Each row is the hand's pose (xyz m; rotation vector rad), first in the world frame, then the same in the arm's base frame.
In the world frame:
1: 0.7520 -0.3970 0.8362 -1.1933 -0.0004 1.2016
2: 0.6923 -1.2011 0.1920 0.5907 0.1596 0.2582
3: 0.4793 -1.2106 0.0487 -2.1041 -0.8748 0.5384
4: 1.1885 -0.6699 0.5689 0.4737 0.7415 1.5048
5: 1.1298 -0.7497 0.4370 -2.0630 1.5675 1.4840
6: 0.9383 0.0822 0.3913 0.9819 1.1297 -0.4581
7: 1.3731 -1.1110 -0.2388 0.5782 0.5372 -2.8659
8: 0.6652 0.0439 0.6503 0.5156 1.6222 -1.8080
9: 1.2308 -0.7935 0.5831 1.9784 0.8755 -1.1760
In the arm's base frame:
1: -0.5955 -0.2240 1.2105 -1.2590 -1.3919 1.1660
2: 0.3130 -0.3727 0.7440 0.7713 -0.5053 1.3009
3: 0.3032 -0.3859 0.4876 -1.4960 -2.1128 -0.2094
4: -0.0737 -0.0397 1.3843 -0.2135 -0.1087 2.3755
5: 0.0284 -0.0361 1.2547 -2.5856 0.1192 0.7347
6: -0.6624 0.4439 1.1027 0.8582 0.7402 0.8026
7: 0.7406 0.2567 1.0235 1.2012 0.9288 -1.5807
8: -0.8752 0.1368 1.0430 0.5907 1.2966 -0.5355
9: 0.0310 -0.1094 1.4223 1.8512 1.2850 0.3032

